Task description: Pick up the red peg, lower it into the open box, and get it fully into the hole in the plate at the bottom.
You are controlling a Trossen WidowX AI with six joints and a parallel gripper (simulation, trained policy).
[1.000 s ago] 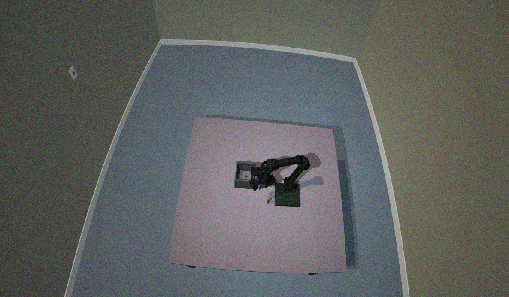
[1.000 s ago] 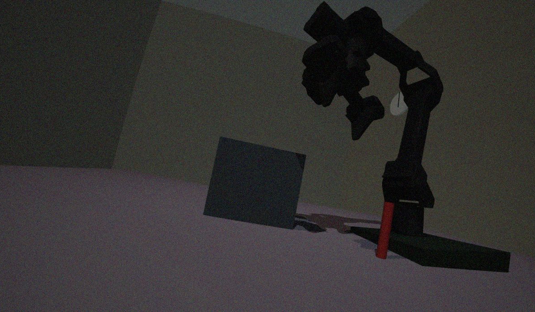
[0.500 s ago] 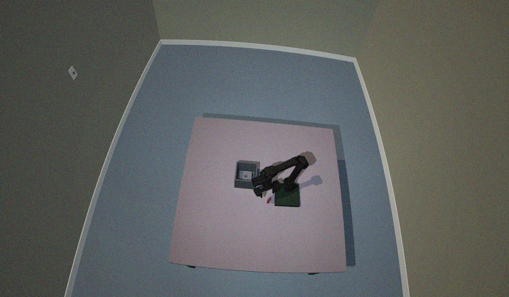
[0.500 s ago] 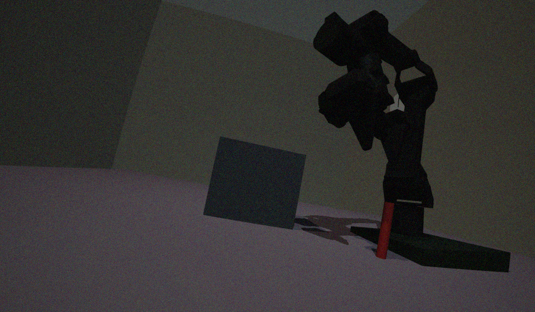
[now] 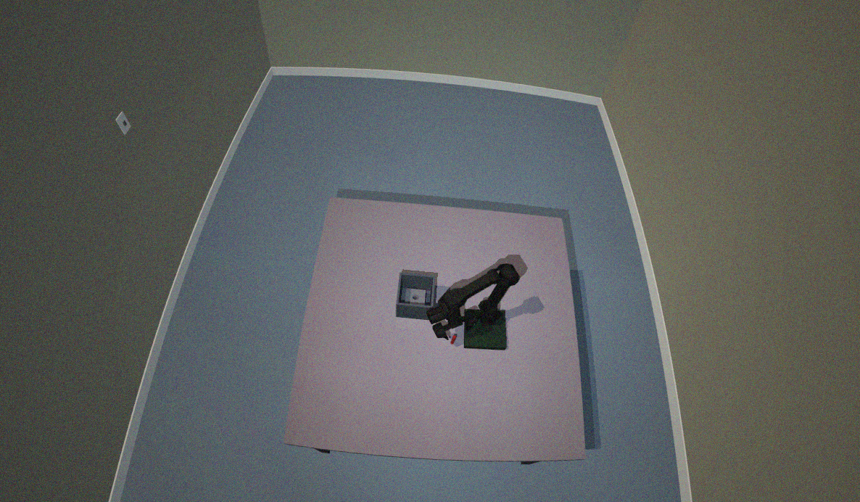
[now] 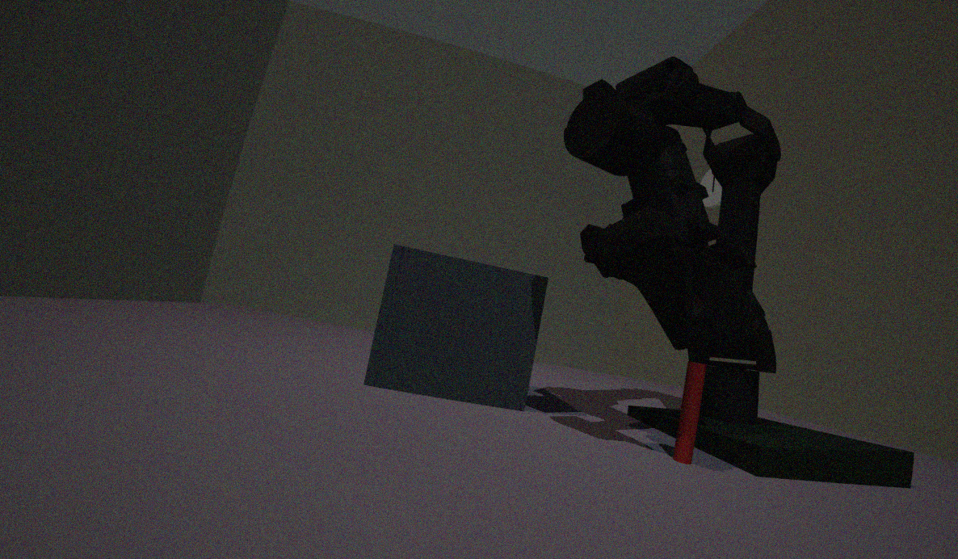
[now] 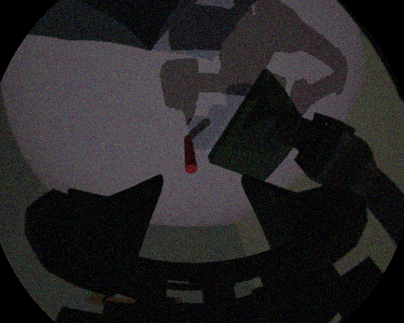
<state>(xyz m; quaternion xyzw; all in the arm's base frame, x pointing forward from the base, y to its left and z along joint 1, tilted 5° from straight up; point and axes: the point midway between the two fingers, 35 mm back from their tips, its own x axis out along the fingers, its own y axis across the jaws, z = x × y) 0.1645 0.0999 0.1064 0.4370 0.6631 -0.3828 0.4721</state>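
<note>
Now: the red peg 10 mm ahead of my gripper tip and 50 mm below it. Also, from my gripper tip: plate (170 mm ahead, 200 mm to the right, 50 mm below).
</note>
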